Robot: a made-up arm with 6 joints. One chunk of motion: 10 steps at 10 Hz.
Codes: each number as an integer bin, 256 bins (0 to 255) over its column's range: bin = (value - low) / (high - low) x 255, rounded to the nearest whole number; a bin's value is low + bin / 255 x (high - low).
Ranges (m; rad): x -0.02..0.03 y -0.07..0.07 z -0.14..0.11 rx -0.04..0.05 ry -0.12..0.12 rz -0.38..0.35
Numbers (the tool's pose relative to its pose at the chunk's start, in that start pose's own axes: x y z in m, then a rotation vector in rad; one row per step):
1: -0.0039 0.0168 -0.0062 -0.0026 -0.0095 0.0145
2: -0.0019 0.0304 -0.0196 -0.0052 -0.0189 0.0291
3: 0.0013 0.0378 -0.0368 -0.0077 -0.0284 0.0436
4: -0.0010 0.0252 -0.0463 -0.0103 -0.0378 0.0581
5: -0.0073 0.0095 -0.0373 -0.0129 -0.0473 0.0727
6: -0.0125 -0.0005 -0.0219 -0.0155 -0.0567 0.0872
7: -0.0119 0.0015 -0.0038 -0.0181 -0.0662 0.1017
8: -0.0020 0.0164 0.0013 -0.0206 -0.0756 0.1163
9: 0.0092 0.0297 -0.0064 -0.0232 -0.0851 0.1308
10: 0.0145 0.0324 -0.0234 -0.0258 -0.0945 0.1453
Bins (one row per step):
1: 82 158 136 106 117 138
2: 92 183 123 99 107 143
3: 109 196 105 92 97 148
4: 97 173 96 84 87 153
5: 65 145 105 77 77 158
6: 38 127 120 69 67 163
7: 41 130 139 62 57 168
8: 92 157 144 55 47 173
9: 149 182 136 48 37 178
10: 176 187 119 40 27 183

